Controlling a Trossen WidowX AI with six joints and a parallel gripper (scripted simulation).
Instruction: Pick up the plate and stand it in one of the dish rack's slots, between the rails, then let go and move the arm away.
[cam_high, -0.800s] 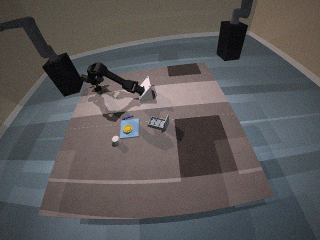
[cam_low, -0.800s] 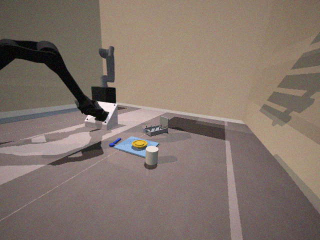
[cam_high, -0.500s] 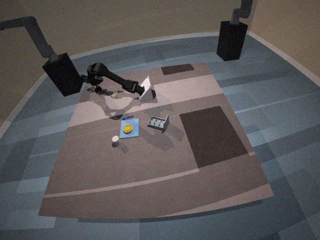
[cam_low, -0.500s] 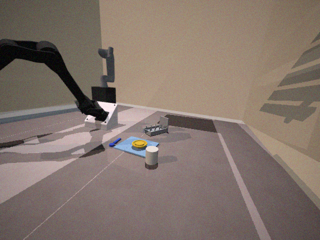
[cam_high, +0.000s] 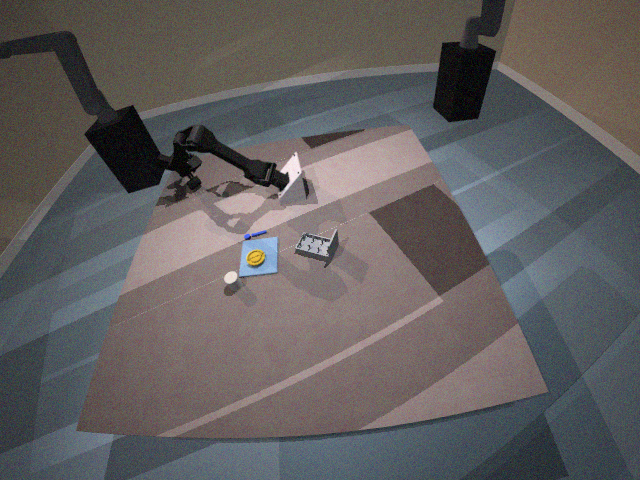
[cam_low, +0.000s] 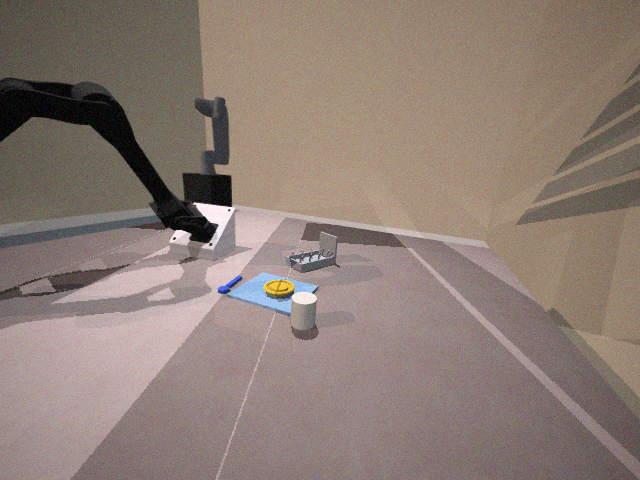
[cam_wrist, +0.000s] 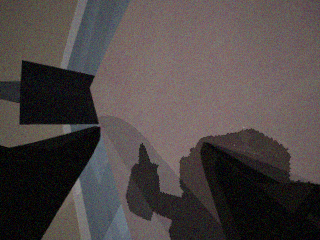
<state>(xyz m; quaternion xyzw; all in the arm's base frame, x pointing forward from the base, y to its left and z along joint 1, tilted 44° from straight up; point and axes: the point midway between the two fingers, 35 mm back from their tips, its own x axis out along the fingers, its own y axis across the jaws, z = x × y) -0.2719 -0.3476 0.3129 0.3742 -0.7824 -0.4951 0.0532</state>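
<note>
The yellow plate lies 600 mm ahead of my gripper tip, 340 mm to the left of it and 20 mm below it. Also, from my gripper tip: small blue spoon (480 mm ahead, 330 mm to the left, 30 mm below); cream cup (680 mm ahead, 260 mm to the left, 10 mm below); grey dish rack (600 mm ahead, 550 mm to the left, 10 mm below).
</note>
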